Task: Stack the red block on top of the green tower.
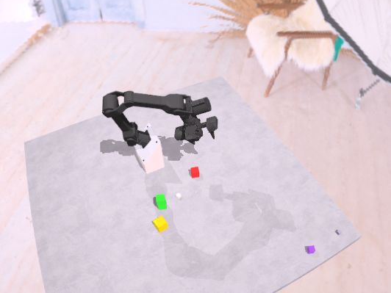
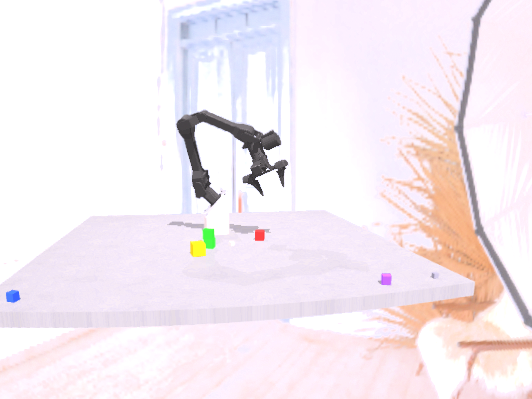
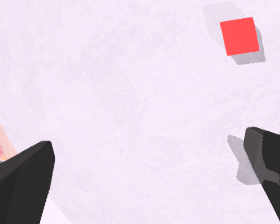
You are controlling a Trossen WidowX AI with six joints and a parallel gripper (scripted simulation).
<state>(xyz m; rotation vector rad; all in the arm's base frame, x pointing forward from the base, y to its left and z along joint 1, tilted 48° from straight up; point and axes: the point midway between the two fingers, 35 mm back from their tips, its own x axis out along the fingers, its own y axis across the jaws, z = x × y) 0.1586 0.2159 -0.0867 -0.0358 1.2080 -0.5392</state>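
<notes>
Now: the red block 17 cm below my gripper tip, 6 cm to the right of it and 1 cm ahead of it. The rest, counted from my gripper tip: yellow block 29 cm to the right, 22 cm ahead, 17 cm below; then purple cube 59 cm ahead, 22 cm to the left, 18 cm below; then white cube 18 cm below, 17 cm to the right, 10 cm ahead.
</notes>
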